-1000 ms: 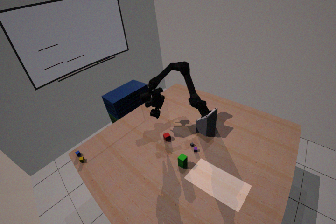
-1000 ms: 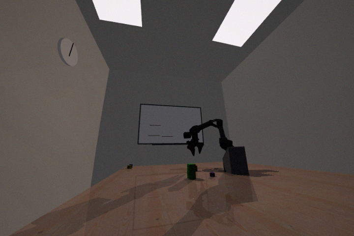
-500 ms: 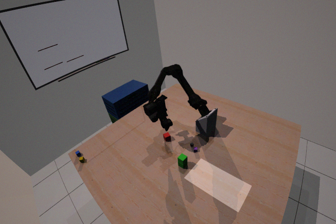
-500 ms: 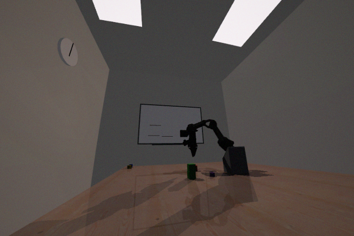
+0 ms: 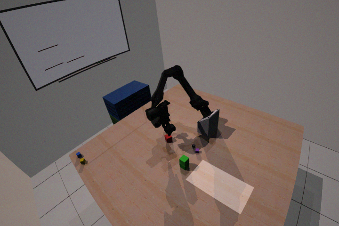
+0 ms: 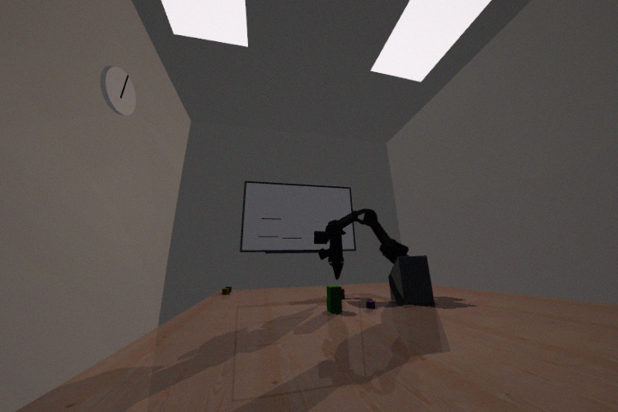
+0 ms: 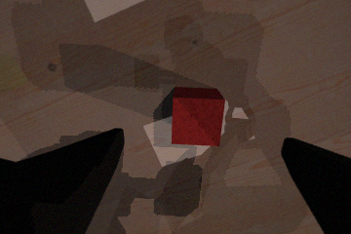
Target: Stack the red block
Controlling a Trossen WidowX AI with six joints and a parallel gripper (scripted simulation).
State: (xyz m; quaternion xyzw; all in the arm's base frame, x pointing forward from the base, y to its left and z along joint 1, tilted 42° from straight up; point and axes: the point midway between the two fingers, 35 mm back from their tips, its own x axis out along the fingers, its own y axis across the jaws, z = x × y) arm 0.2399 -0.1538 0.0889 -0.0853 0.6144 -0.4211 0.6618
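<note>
Right now my gripper tip is 1 cm past the red block and 6 cm above it. Also, from my gripper tip: yellow block: 50 cm ahead, 36 cm to the right, 7 cm below; small dark block: 5 cm behind, 18 cm to the left, 7 cm below; purple block: 2 cm behind, 22 cm to the left, 7 cm below.
</note>
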